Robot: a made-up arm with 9 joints. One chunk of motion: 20 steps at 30 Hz.
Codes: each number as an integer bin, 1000 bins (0 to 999) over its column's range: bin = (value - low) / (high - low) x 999, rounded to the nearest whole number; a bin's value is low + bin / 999 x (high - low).
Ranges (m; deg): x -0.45..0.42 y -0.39..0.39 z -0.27..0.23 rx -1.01..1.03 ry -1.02..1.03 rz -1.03..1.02
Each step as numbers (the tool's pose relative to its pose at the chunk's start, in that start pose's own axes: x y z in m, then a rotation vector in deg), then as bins.
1 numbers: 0.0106 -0.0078 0.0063 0.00 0.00 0.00
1 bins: 529 490 552 495 497 502
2 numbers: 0.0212 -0.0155 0.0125 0.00 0.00 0.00
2 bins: 541 480 564 495 497 502
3 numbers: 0.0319 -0.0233 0.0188 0.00 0.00 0.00
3 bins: 553 470 577 495 497 502
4 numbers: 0.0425 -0.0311 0.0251 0.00 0.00 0.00
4 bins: 566 460 590 495 497 502
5 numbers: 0.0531 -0.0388 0.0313 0.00 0.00 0.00
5 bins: 578 450 602 495 497 502
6 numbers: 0.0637 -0.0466 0.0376 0.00 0.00 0.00
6 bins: 590 440 615 495 497 502
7 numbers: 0.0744 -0.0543 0.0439 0.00 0.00 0.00
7 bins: 602 430 627 495 497 502
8 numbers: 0.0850 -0.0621 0.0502 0.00 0.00 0.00
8 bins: 614 420 640 495 497 502
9 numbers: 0.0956 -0.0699 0.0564 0.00 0.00 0.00
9 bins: 626 410 652 495 497 502
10 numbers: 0.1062 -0.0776 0.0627 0.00 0.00 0.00
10 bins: 639 400 665 495 497 502
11 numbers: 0.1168 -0.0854 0.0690 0.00 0.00 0.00
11 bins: 651 390 677 495 497 502
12 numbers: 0.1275 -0.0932 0.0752 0.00 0.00 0.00
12 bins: 663 380 690 495 497 502
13 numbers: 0.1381 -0.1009 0.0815 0.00 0.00 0.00
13 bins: 675 370 702 495 497 502
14 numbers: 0.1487 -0.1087 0.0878 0.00 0.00 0.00
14 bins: 687 360 715 495 497 502
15 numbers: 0.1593 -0.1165 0.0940 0.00 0.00 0.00
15 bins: 700 350 727 495 497 502
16 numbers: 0.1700 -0.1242 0.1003 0.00 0.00 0.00
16 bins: 712 340 740 495 497 502
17 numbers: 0.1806 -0.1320 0.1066 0.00 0.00 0.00
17 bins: 724 330 752 495 497 502
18 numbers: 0.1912 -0.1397 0.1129 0.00 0.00 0.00
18 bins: 736 321 765 495 497 502
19 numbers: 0.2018 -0.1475 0.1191 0.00 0.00 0.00
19 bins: 748 311 777 495 497 502
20 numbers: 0.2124 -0.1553 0.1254 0.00 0.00 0.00
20 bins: 761 301 790 495 497 502
